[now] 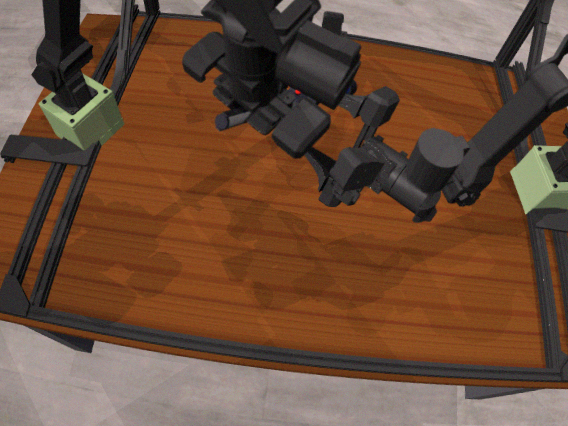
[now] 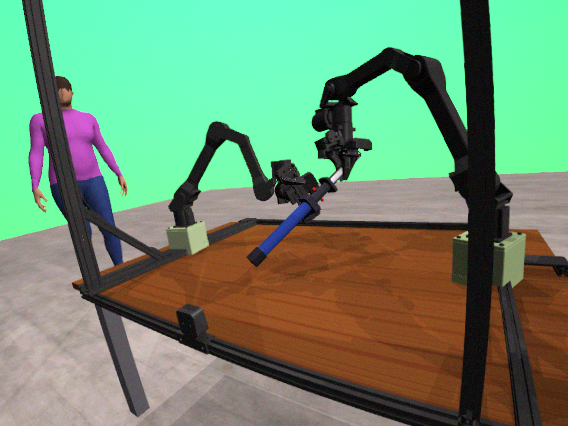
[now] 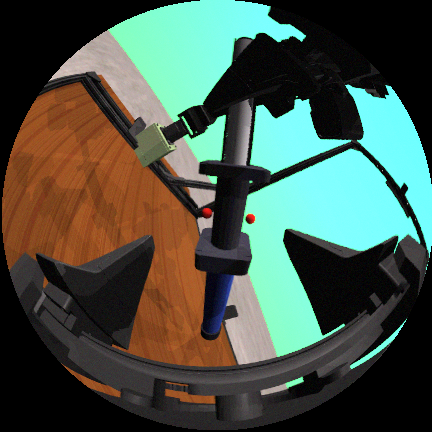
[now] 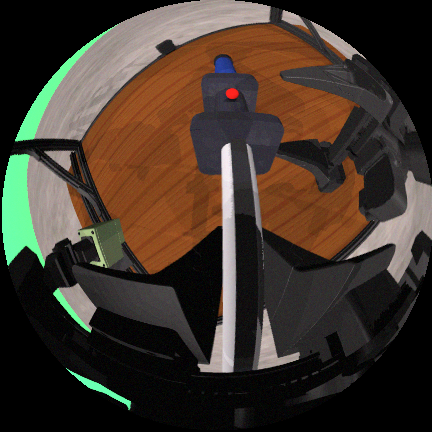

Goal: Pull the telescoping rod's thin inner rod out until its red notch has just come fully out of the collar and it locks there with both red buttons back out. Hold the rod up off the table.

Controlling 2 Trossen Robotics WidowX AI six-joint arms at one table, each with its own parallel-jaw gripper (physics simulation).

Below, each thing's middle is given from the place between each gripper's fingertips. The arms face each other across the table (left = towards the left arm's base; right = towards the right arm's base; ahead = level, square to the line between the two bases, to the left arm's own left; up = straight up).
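Thin inner rod (image 4: pixel 242 247): my left hand is 2 cm to the left of it and 4 cm past it. Telescoping rod (image 2: pixel 309 204), measured from my left hand: 1 cm to the right, 5 cm behind, 1 cm below. By its middle, the thin inner rod is nearer to my left hand than to my right gripper; the telescoping rod, by its middle, is likewise nearer to my left hand than to my right gripper.
My right gripper is 4 cm above the thin inner rod, 9 cm past it and 6 cm to the right of it. Telescoping rod, measured from my right hand: 7 cm to the left, 10 cm behind, 5 cm below.
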